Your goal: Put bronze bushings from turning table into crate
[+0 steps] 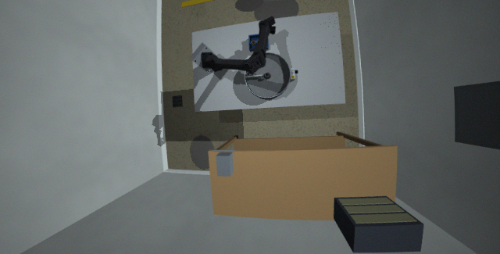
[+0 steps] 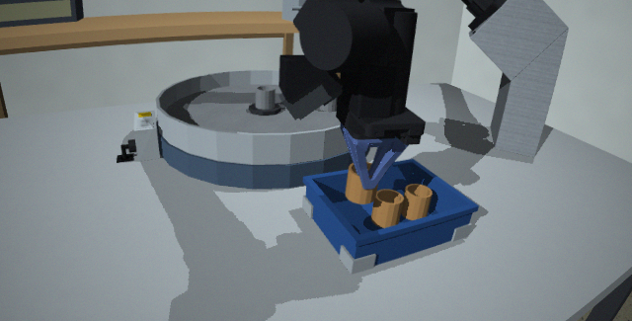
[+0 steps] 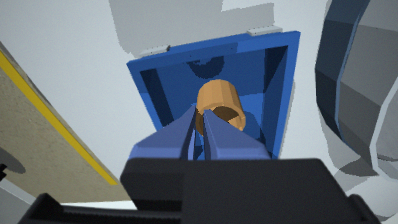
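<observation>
My gripper is now 60 mm above the crate, 50 mm past it and 10 mm to the left of it. Also, from my hand: turning table 350 mm to the right, 60 mm behind, 30 mm below.
</observation>
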